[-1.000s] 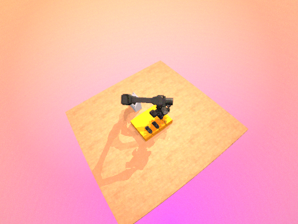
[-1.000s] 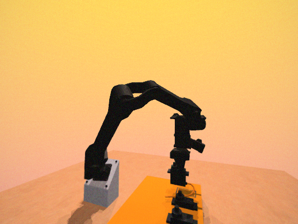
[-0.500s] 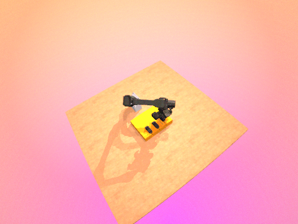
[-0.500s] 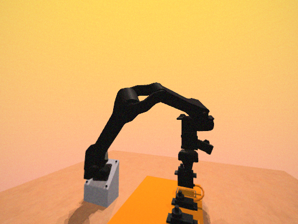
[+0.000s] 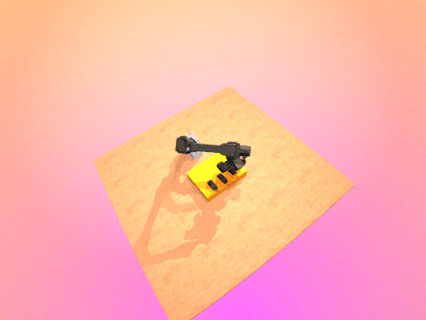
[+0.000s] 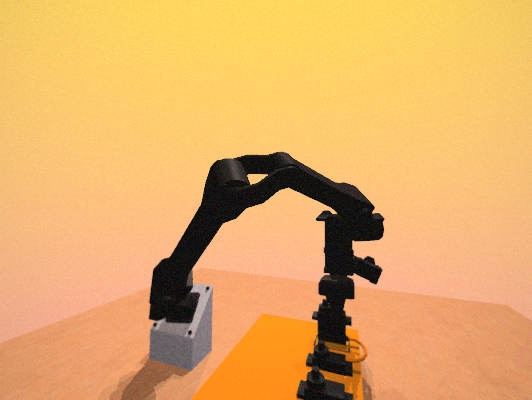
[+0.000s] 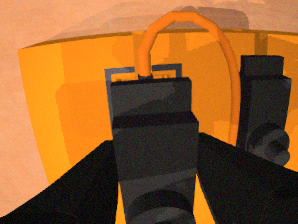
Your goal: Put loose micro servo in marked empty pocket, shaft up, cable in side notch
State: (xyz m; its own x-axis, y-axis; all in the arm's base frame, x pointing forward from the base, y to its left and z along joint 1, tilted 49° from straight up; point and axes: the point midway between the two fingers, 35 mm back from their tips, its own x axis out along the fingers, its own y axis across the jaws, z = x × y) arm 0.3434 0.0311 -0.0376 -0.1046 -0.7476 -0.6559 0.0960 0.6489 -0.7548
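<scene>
The orange deck is 13 cm behind my gripper tip, 8 cm below it and 6 cm to the right of it.
</scene>
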